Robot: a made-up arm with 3 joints. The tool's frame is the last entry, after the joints. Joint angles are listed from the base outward. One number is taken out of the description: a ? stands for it. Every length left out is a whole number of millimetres.
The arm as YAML. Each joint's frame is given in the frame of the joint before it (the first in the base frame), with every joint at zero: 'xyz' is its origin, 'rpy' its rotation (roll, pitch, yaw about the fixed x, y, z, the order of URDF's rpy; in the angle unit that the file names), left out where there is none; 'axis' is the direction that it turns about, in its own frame. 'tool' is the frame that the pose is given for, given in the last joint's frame.
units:
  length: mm
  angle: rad
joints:
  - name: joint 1
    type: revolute
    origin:
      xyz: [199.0, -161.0, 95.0]
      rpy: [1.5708, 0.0, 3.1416]
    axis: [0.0, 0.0, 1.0]
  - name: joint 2
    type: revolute
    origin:
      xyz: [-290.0, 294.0, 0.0]
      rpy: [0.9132, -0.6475, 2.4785]
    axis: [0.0, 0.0, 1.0]
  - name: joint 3
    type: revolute
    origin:
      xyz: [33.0, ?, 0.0]
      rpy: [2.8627, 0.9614, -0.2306]
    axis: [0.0, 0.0, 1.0]
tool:
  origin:
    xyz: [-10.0, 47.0, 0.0]
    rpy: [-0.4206, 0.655, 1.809]
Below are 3 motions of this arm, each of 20 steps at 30 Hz.
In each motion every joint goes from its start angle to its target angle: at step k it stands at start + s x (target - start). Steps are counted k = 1, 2, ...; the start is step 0. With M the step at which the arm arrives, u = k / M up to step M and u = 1 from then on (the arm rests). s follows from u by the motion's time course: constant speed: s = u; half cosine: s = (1 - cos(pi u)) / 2; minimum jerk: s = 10 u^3 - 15 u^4 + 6 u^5.
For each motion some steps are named. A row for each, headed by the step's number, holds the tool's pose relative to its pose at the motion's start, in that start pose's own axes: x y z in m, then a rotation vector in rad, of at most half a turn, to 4 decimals.
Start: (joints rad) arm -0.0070 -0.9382 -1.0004
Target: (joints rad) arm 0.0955 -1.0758 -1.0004
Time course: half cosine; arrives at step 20
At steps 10, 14, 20:
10: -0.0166 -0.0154 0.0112 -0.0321 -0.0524 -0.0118
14: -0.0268 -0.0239 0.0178 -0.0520 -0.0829 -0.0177
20: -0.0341 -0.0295 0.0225 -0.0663 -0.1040 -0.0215

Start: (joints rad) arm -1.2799 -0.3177 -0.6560
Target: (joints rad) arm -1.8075 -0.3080 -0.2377
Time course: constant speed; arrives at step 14
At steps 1, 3, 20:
1: 0.0083 0.0179 0.0057 -0.0103 -0.0239 0.0553
3: 0.0227 0.0543 0.0178 -0.0307 -0.0740 0.1648
20: 0.0440 0.2590 0.0969 -0.1404 -0.4042 0.7393

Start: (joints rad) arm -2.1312 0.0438 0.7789
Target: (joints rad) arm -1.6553 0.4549 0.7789
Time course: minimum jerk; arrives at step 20
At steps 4, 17, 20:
4: -0.0123 0.0036 -0.0086 0.0334 0.0274 -0.0101
17: -0.2246 0.1084 -0.0933 0.5777 0.4103 -0.2262
20: -0.2309 0.1127 -0.0941 0.5939 0.4199 -0.2340

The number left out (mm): -124.0
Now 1 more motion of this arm.
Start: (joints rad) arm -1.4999 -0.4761 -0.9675
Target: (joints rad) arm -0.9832 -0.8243 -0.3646
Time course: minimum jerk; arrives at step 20
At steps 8, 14, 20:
8: -0.0408 -0.0588 0.0128 -0.1819 -0.1250 0.0235
14: -0.1262 -0.1325 0.0349 -0.5372 -0.2674 0.0694
20: -0.1563 -0.1495 0.0415 -0.6604 -0.2934 0.0877

